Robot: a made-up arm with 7 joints. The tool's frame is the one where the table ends. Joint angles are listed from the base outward.
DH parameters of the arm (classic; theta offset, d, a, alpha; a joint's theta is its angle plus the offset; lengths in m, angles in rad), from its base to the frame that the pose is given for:
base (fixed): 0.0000 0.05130 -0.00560 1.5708
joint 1: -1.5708 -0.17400 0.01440 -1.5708
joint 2: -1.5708 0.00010 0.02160 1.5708
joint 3: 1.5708 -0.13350 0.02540 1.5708
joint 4: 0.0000 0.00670 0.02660 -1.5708
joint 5: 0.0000 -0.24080 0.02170 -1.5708
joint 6: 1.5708 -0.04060 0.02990 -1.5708
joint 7: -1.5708 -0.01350 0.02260 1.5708
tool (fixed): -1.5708 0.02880 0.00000 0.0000
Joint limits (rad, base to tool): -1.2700..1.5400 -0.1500..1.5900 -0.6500..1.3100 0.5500..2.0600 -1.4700..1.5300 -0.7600..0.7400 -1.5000..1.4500
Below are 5 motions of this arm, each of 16 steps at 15 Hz.
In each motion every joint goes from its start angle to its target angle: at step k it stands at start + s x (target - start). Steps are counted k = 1, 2, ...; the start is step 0. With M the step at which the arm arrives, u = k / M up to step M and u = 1 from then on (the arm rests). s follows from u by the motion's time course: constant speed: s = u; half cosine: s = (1 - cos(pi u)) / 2; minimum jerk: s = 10 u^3 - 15 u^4 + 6 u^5.
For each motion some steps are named. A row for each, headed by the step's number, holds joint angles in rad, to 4 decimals.
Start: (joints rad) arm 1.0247 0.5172 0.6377 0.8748 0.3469 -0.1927 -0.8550
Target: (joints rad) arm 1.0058 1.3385 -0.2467 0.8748 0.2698 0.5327 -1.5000
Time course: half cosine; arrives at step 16
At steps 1, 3, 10, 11, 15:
1: 1.0245 0.5251 0.6292 0.8748 0.3462 -0.1857 -0.8612
3: 1.0231 0.5864 0.5632 0.8748 0.3404 -0.1316 -0.9094
10: 1.0116 1.0850 0.0263 0.8748 0.2936 0.3088 -1.3009
11: 1.0100 1.1560 -0.0502 0.8748 0.2869 0.3715 -1.3567
15: 1.0060 1.3306 -0.2382 0.8748 0.2705 0.5257 -1.4938

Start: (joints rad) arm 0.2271 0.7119 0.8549 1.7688 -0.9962 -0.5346 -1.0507
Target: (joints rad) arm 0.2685 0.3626 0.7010 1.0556 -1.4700 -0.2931 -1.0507
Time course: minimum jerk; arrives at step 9
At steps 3, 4, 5, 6, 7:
3: 0.2358 0.6386 0.8226 1.6191 -1.0956 -0.4839 -1.0507
4: 0.2435 0.5733 0.7938 1.4859 -1.1842 -0.4388 -1.0507
5: 0.2521 0.5012 0.7621 1.3385 -1.2820 -0.3889 -1.0507
6: 0.2598 0.4359 0.7333 1.2053 -1.3706 -0.3438 -1.0507
7: 0.2653 0.3893 0.7128 1.1101 -1.4338 -0.3116 -1.0507

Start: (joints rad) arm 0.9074 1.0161 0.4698 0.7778 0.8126 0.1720 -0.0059
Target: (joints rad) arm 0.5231 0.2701 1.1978 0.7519 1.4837 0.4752 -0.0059
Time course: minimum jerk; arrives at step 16
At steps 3, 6, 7, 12, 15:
3: 0.8887 0.9797 0.5053 0.7765 0.8453 0.1868 -0.0059
6: 0.8016 0.8108 0.6702 0.7707 0.9973 0.2554 -0.0059
7: 0.7598 0.7296 0.7494 0.7679 1.0703 0.2884 -0.0059
12: 0.5629 0.3473 1.1224 0.7546 1.4142 0.4438 -0.0059
15: 0.5240 0.2718 1.1962 0.7520 1.4822 0.4745 -0.0059

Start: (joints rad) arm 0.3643 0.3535 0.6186 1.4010 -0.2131 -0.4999 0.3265
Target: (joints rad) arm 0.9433 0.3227 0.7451 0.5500 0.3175 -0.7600 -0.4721
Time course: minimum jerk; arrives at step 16
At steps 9, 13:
9: 0.7209 0.3345 0.6965 0.8768 0.1137 -0.6601 -0.1654
13: 0.9151 0.3242 0.7389 0.5915 0.2916 -0.7473 -0.4332

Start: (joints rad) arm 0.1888 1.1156 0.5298 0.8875 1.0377 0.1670 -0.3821
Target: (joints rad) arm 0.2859 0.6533 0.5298 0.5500 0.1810 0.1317 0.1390
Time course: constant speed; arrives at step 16
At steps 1, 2, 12, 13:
1: 0.1949 1.0867 0.5298 0.8664 0.9842 0.1648 -0.3495
2: 0.2009 1.0578 0.5298 0.8453 0.9306 0.1626 -0.3170
12: 0.2616 0.7689 0.5298 0.6344 0.3952 0.1405 0.0087
13: 0.2677 0.7400 0.5298 0.6133 0.3416 0.1383 0.0413

